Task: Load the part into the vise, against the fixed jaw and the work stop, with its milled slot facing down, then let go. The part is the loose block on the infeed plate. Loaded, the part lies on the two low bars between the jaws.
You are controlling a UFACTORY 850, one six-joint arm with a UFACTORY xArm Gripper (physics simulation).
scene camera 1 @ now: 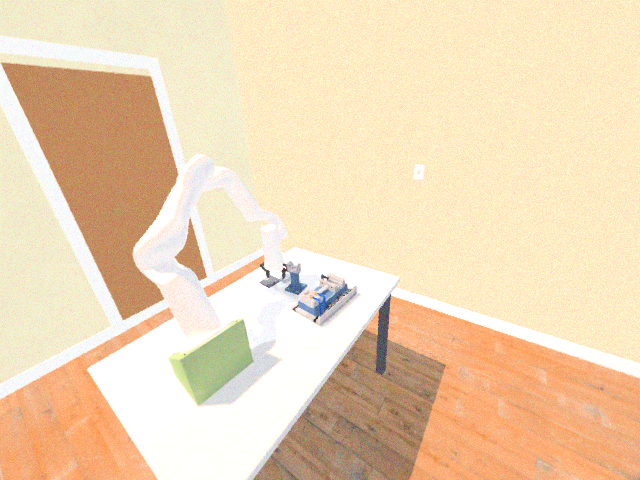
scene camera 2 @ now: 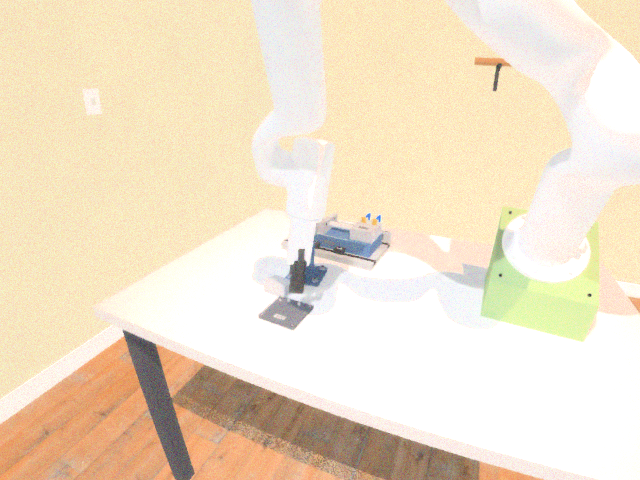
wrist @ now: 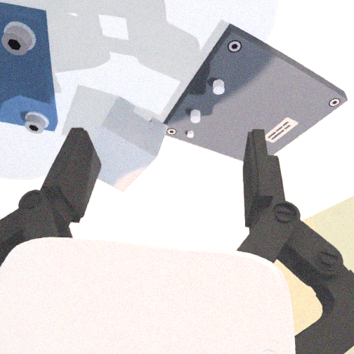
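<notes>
The loose part, a pale grey block (wrist: 132, 132) (scene camera 2: 275, 285), lies beside the corner of the dark grey infeed plate (wrist: 295, 97) (scene camera 2: 285, 314) (scene camera 1: 269, 282), apparently off it. In the wrist view a notch shows at its end near the plate; I cannot tell clearly which way the milled slot faces. My gripper (wrist: 166, 146) (scene camera 1: 275, 278) (scene camera 2: 297, 290) is open and empty, above the block and the plate edge. In the wrist view the block is nearer the left finger. The vise (scene camera 1: 308, 308) (scene camera 2: 346, 243) has a blue body and pale jaws; its low bars and work stop are not clear.
A blue stand (scene camera 1: 295, 286) (scene camera 2: 316, 275) (wrist: 25, 70) with a pale notched top rises between the plate and the vise, close to the gripper. Pins (wrist: 218, 86) stick up from the plate. A green base block (scene camera 1: 219, 364) (scene camera 2: 540, 310) carries the arm.
</notes>
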